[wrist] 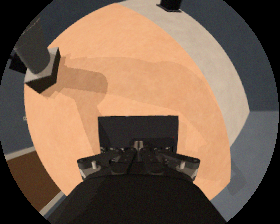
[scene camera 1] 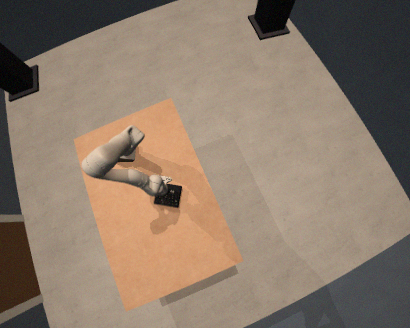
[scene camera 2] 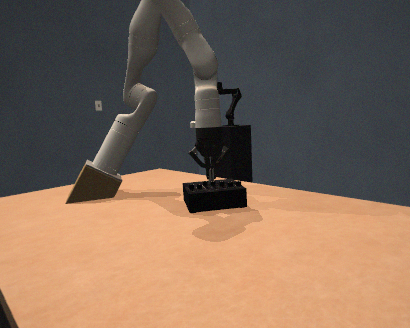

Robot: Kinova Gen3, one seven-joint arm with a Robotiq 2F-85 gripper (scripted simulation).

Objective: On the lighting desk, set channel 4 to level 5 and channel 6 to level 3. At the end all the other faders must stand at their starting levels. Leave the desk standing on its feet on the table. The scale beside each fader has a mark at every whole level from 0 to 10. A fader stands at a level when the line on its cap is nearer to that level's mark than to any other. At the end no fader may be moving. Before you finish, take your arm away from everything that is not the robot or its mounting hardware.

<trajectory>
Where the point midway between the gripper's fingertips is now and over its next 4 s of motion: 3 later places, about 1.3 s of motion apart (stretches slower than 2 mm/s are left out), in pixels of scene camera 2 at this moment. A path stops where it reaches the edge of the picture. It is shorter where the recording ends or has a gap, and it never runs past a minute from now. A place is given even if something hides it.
The gripper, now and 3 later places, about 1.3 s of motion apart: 211,181; 211,182; 212,183; 212,170
</trajectory>
